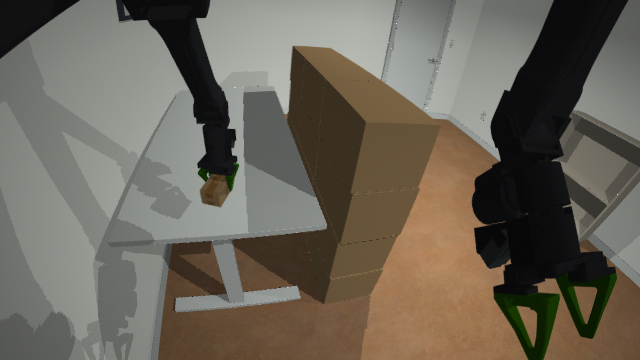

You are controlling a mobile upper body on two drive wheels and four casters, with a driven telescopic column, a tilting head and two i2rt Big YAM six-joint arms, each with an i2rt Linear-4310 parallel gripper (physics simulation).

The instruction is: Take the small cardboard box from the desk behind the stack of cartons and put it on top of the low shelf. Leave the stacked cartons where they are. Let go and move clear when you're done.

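Frame: origin at the left arm's base, x right, y back, z down, level; metres.
Seen in the pictures: right gripper, fingertip midpoint: [563, 349].
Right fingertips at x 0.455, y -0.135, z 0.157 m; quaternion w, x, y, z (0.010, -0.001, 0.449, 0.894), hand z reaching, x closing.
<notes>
Offsets run from my right fingertips to a thing's middle. "*": to the spot under its first point. Level surfaces: height alone.
The small cardboard box @(dz +0.256, dx -0.463, dy -0.585 m) [215, 191] is held between the green fingers of my left gripper [218, 176], which is shut on it. Box and gripper are above the white desk @(dz +0.431 m) [275, 210], with their shadow falling to the left on the desk. The stack of cartons [385, 155] stands upright along the right side of the desk. The low shelf @(dz +0.091 m) [607, 127] is at the right edge, partly hidden behind my right arm. My right gripper [562, 320] is open and empty in the lower right, in front of the floor.
The tall carton stack stands between the desk and the shelf. The desk's leg and foot @(* dz +1.075, dx -0.501, dy -0.677 m) [237, 298] show below its near edge. A door [417, 50] is in the far wall. Brown floor @(dz +1.150 m) [430, 260] lies between the cartons and the shelf.
</notes>
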